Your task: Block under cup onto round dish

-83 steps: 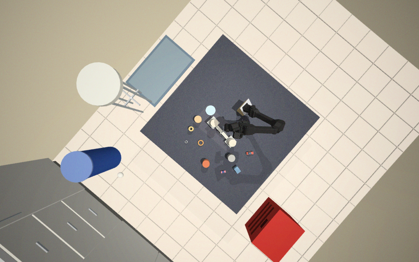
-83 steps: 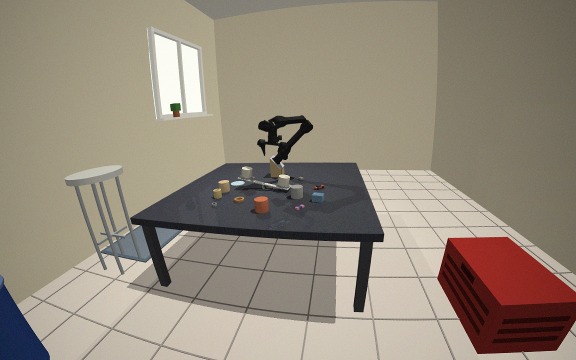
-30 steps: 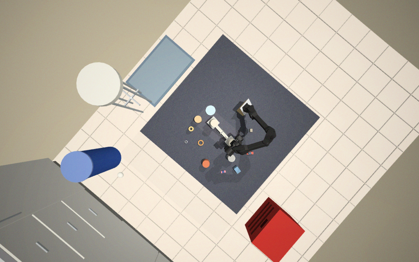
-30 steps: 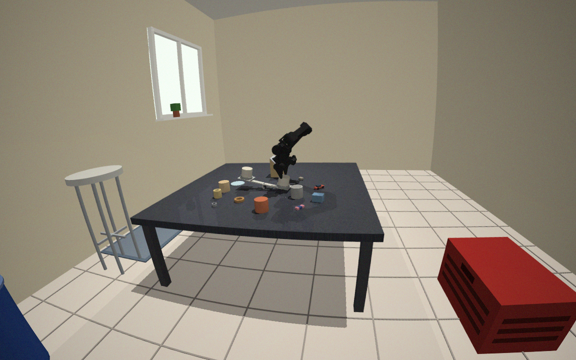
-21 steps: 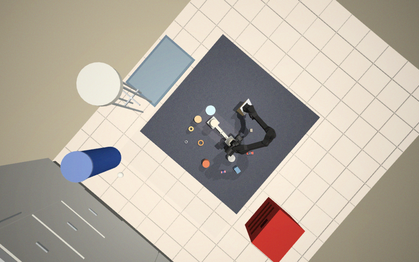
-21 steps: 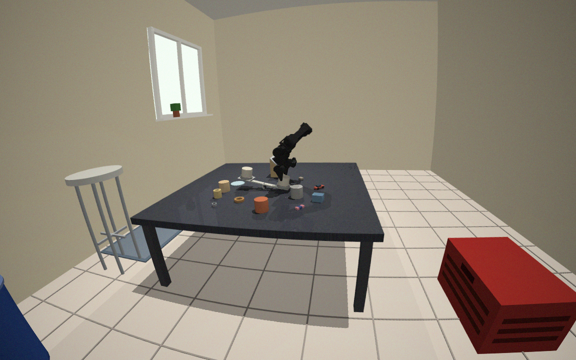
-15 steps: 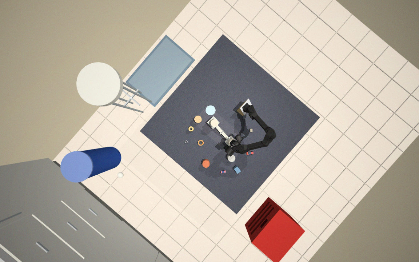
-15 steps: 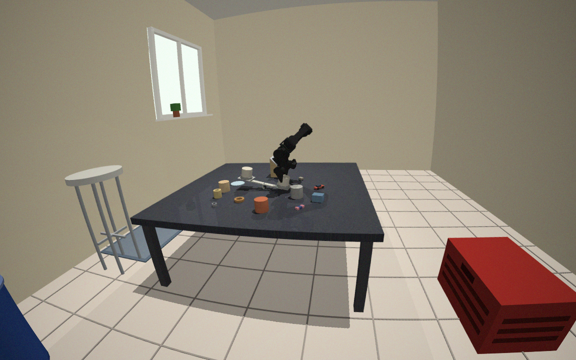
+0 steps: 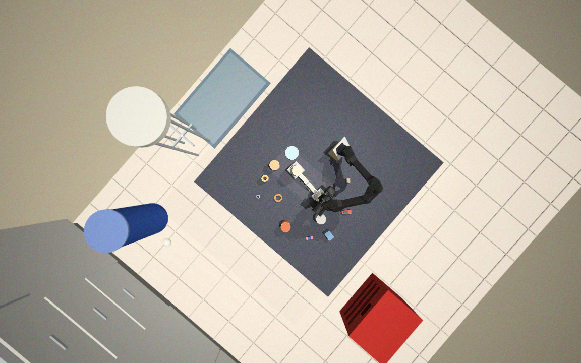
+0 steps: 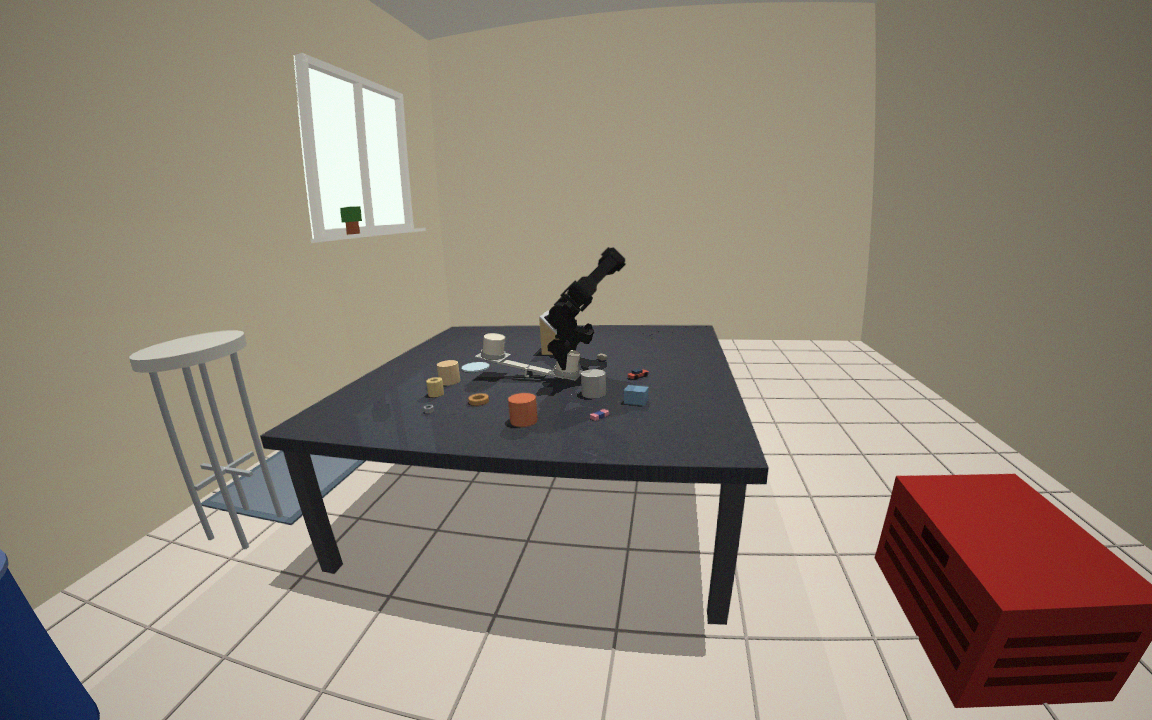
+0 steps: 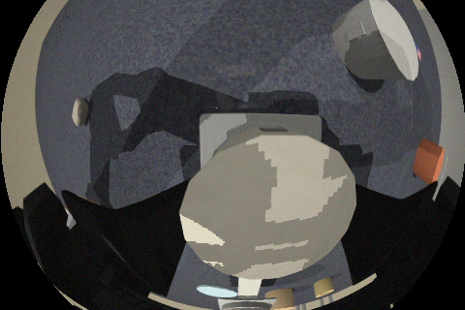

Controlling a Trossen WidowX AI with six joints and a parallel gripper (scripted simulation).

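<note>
Right now my gripper tip is 6 cm past the red toy car, 21 cm to the right of it and 3 cm above it. Also, from my gripper tip: grey cylinder: 9 cm ahead, 11 cm to the left, 1 cm below; grey block: 1 cm below; cream cup: 2 cm to the left, 1 cm above.
</note>
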